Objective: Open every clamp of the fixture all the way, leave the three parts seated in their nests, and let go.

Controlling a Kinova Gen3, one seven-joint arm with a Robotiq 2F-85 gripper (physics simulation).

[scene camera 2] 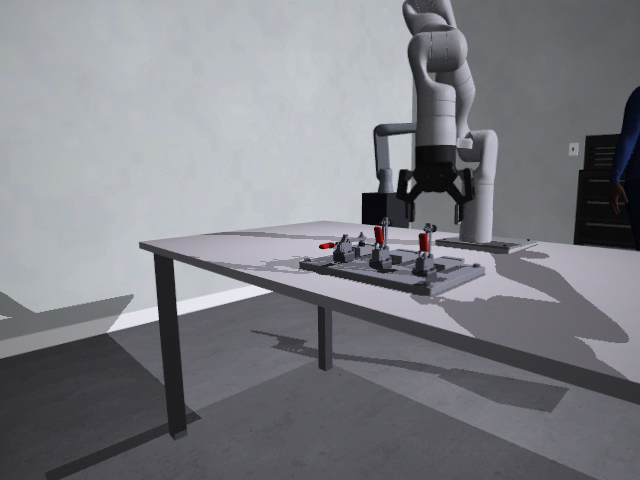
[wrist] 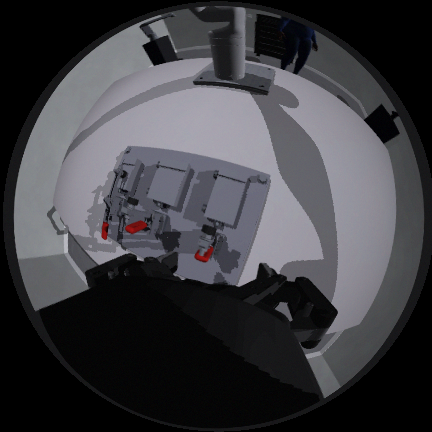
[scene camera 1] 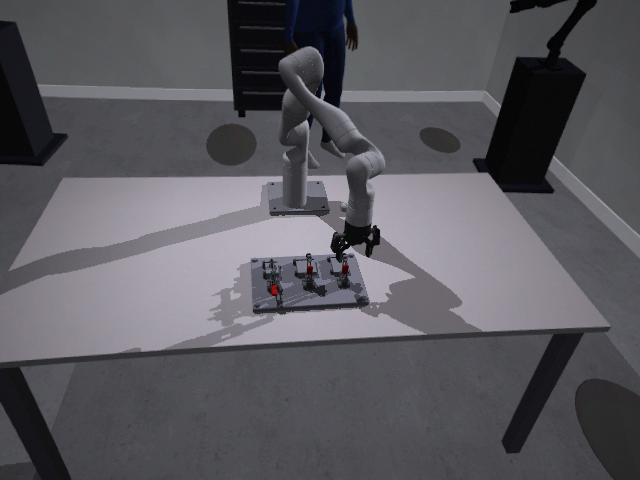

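Where they show: gripper, between the fingertips: (scene camera 2: 433,222) (wrist: 216,267) (scene camera 1: 353,258); arm's base, origin of its link: (scene camera 2: 474,240) (wrist: 229,74) (scene camera 1: 294,201).
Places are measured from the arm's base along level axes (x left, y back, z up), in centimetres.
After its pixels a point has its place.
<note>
The grey fixture plate (scene camera 1: 261,297) @[x -8.8, y -53.0, z -0.1 cm] (wrist: 210,167) @[x 10.4, y -33.9, z -0.1 cm] carries three clamps. The left clamp's red handle (scene camera 1: 273,290) @[x -5.1, y -54.7, z 4.5 cm] (scene camera 2: 326,245) @[x -4.1, y -55.1, z 4.3 cm] (wrist: 104,231) @[x -4.2, y -54.3, z 4.5 cm] lies nearly flat outward, and its arm reaches low over the left part (wrist: 131,175) @[x -4.4, y -41.4, z 1.8 cm]. The middle clamp's red handle (scene camera 1: 309,270) @[x 5.4, y -48.7, z 7.4 cm] (scene camera 2: 378,235) @[x 5.8, y -48.5, z 7.0 cm] (wrist: 136,227) @[x 6.2, y -47.9, z 7.8 cm] and the right clamp's red handle (scene camera 1: 345,269) @[x 16.4, y -47.2, z 6.9 cm] (scene camera 2: 423,241) @[x 16.7, y -47.1, z 6.8 cm] (wrist: 203,255) @[x 16.6, y -46.5, z 8.2 cm] stand up, with both arms raised. The middle part (scene camera 1: 306,267) @[x 4.6, y -41.1, z 2.0 cm] (wrist: 170,185) @[x 5.8, y -40.1, z 2.0 cm] and right part (scene camera 1: 338,266) @[x 15.0, y -39.6, z 1.5 cm] (wrist: 227,197) @[x 15.7, y -38.1, z 1.5 cm] sit in their nests. My gripper (scene camera 1: 354,253) @[x 18.5, y -46.3, z 10.6 cm] (scene camera 2: 434,219) @[x 18.5, y -46.3, z 10.6 cm] is open and empty, above the plate's right end, apart from the clamps.
The fixture stands on the light table (scene camera 1: 439,222) @[x 55.3, y -8.5, z -1.6 cm] (scene camera 2: 232,253) @[x -38.8, y -61.8, z -1.6 cm]. The arm's base plate (scene camera 1: 298,210) @[x 1.6, y -5.9, z 0.0 cm] (scene camera 2: 504,248) @[x 12.3, y -5.3, z -0.1 cm] (wrist: 257,82) @[x 9.5, y -1.7, z 0.2 cm] is behind it. A person (scene camera 1: 325,62) stands beyond the table, beside a dark drawer cabinet (scene camera 1: 261,51). A black pedestal (scene camera 1: 537,118) stands at the back right.
</note>
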